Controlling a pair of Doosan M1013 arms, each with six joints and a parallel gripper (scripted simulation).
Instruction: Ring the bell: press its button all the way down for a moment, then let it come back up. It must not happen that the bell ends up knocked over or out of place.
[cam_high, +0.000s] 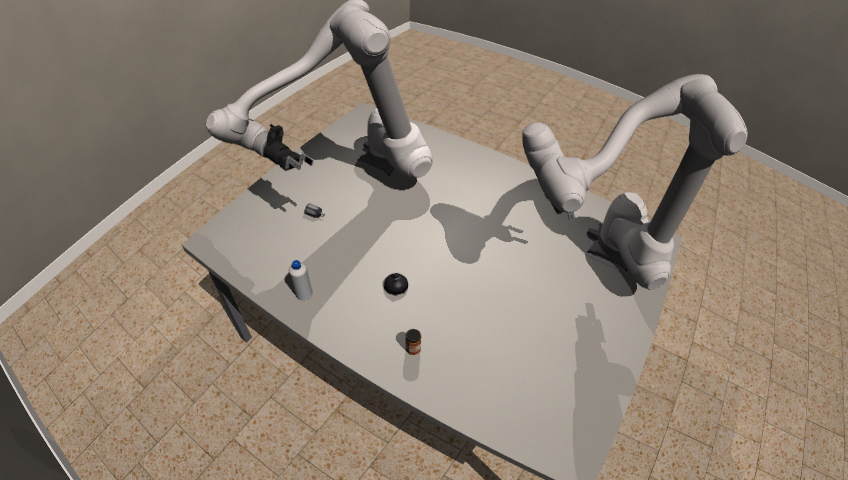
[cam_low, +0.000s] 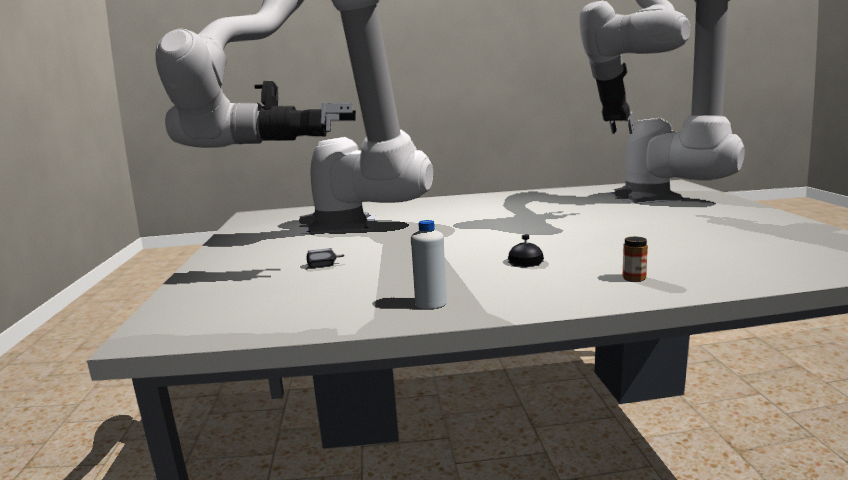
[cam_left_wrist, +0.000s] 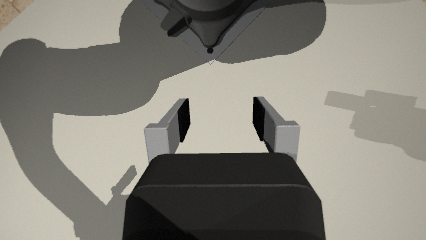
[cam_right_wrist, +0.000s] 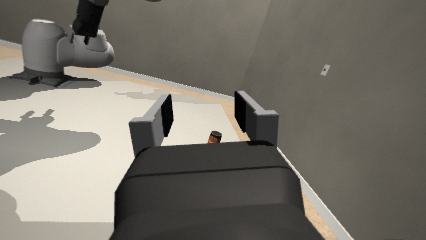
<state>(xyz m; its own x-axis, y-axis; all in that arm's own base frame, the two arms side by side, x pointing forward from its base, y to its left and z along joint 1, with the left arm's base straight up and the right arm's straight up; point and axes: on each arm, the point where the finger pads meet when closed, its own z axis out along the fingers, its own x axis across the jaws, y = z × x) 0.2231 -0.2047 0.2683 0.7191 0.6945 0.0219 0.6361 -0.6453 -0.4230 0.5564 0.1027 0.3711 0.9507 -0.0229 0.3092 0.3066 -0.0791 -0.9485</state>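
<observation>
Right now my right hand is 40 mm short of the bell button, 390 mm to the right of it and 320 mm above it. Round my right hand: spice jar 230 mm ahead, 570 mm to the left, 330 mm below; white bottle 240 mm ahead, 130 mm to the left, 290 mm below; black domed bell 40 mm ahead, 390 mm to the left, 330 mm below.
</observation>
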